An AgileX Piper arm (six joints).
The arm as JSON. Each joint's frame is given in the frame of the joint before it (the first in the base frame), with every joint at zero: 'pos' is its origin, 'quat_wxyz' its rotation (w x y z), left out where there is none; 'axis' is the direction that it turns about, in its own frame. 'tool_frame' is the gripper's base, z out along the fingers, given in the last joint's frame.
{
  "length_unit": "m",
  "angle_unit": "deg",
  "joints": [
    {
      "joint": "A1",
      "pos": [
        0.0,
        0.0,
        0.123
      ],
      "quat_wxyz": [
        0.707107,
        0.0,
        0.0,
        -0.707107
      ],
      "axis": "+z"
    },
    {
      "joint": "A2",
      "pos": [
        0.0,
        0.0,
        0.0
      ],
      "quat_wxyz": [
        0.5,
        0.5,
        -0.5,
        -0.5
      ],
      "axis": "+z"
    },
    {
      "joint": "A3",
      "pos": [
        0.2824,
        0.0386,
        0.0
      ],
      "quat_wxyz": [
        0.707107,
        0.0,
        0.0,
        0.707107
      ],
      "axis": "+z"
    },
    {
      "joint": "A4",
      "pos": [
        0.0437,
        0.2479,
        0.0
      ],
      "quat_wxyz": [
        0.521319,
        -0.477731,
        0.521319,
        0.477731
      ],
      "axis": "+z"
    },
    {
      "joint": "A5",
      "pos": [
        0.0,
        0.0,
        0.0
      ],
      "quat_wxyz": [
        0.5,
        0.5,
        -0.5,
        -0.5
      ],
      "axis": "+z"
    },
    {
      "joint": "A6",
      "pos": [
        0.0,
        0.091,
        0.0
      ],
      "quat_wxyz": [
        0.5,
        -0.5,
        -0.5,
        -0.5
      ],
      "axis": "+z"
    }
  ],
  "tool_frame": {
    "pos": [
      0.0,
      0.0,
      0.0
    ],
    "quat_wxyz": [
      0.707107,
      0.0,
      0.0,
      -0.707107
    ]
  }
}
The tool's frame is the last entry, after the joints.
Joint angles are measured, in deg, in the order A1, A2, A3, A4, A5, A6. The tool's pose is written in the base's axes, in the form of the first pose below.
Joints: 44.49, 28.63, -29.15, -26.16, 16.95, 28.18
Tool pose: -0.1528 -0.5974 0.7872; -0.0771 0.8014 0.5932; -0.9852 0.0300 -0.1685; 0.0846 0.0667 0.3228
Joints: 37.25, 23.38, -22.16, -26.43, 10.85, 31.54
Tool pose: -0.1339 -0.5264 0.8396; 0.0186 0.8458 0.5332; -0.9908 0.0870 -0.1035; 0.0803 0.0515 0.2995
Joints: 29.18, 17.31, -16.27, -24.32, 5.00, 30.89
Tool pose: -0.0619 -0.4518 0.8900; 0.0980 0.8846 0.4559; -0.9933 0.1155 -0.0105; 0.0727 0.0369 0.2821
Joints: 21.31, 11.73, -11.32, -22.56, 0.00, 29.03
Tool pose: 0.0331 -0.3695 0.9286; 0.1339 0.9224 0.3623; -0.9904 0.1123 0.0800; 0.0655 0.0255 0.2674
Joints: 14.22, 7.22, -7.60, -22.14, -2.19, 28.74
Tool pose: 0.0942 -0.2721 0.9576; 0.1427 0.9557 0.2575; -0.9853 0.1124 0.1289; 0.0603 0.0166 0.2539
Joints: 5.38, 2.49, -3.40, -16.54, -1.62, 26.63
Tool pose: 0.1094 -0.1228 0.9864; 0.1864 0.9773 0.1010; -0.9764 0.1728 0.1298; 0.0566 0.0061 0.2333
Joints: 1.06, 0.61, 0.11, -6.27, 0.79, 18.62
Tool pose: 0.0558 -0.0296 0.9980; 0.2150 0.9765 0.0170; -0.9750 0.2136 0.0609; 0.0573 0.0009 0.2107
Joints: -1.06, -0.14, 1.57, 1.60, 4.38, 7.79
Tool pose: -0.0113 0.0185 0.9998; 0.1633 0.9864 -0.0164; -0.9865 0.1631 -0.0142; 0.0574 -0.0009 0.1971
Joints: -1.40, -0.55, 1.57, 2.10, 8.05, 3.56
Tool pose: -0.0687 0.0262 0.9973; 0.1000 0.9948 -0.0192; -0.9926 0.0984 -0.0709; 0.0566 -0.0009 0.1917
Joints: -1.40, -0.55, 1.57, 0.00, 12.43, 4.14
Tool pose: -0.1448 0.0350 0.9888; 0.0758 0.9968 -0.0242; -0.9866 0.0714 -0.1470; 0.0559 -0.0014 0.1848
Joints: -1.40, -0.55, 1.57, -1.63, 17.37, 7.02
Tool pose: -0.2273 0.0546 0.9723; 0.1008 0.9944 -0.0323; -0.9686 0.0907 -0.2315; 0.0544 -0.0021 0.1771
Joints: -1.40, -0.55, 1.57, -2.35, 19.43, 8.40
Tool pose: -0.2605 0.0660 0.9632; 0.1141 0.9928 -0.0372; -0.9587 0.1002 -0.2662; 0.0535 -0.0026 0.1739
